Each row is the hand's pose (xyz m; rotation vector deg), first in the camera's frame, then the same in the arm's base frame.
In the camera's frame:
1: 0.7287 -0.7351 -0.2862 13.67 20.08 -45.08
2: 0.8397 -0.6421 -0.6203 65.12 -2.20 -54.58
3: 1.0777 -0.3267 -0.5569 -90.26 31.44 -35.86
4: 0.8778 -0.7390 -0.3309 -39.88 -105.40 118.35
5: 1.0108 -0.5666 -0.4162 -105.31 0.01 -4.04
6: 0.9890 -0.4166 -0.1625 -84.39 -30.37 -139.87
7: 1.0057 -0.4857 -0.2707 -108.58 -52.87 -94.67
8: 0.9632 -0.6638 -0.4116 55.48 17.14 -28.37
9: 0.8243 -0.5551 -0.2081 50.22 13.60 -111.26
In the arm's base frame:
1: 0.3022 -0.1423 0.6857 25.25 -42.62 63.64
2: 0.3279 0.2024 0.5714 71.31 -7.78 79.31
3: -0.0520 0.3089 0.5044 -37.63 -91.54 -10.68
4: 0.2397 -0.0220 0.7623 10.24 71.46 -31.68
5: 0.0851 0.1365 0.6870 -47.16 -131.86 -8.91
6: -0.1202 -0.0728 0.6500 51.29 -61.33 -81.66
7: -0.0334 0.0203 0.6739 39.57 -106.75 -78.81
8: 0.1764 0.0983 0.7311 38.77 -12.88 97.42
9: 0.0893 -0.1387 0.6376 71.36 6.62 20.92

